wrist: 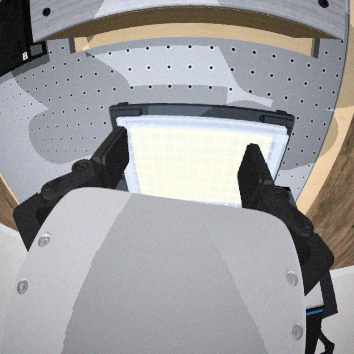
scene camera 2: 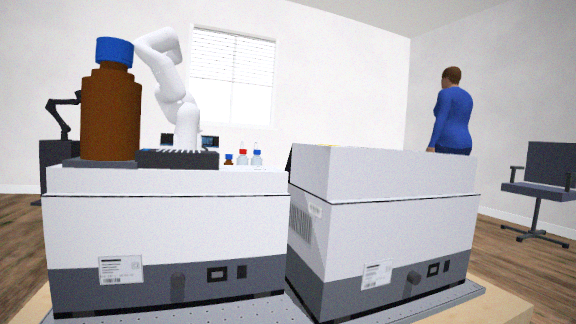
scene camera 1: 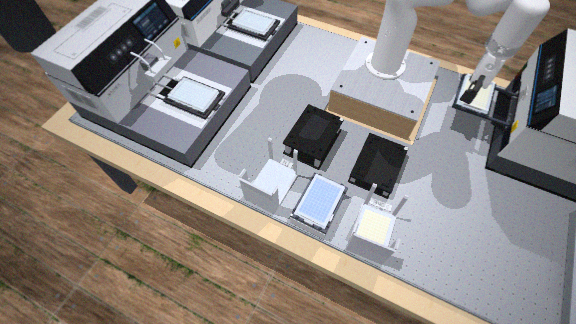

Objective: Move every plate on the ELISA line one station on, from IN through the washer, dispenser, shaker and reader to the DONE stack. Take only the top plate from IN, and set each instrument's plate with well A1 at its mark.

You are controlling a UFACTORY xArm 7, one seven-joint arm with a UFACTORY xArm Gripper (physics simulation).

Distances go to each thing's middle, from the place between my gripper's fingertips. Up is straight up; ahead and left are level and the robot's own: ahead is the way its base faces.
My hand is 60 mm to the right of the reader tray [wrist: 279, 117], 20 mm past it and 20 mm above it. Round my hand: brown bottle [scene camera 2: 110, 115]: 920 mm to the right, 200 mm above, 20 mm behind.
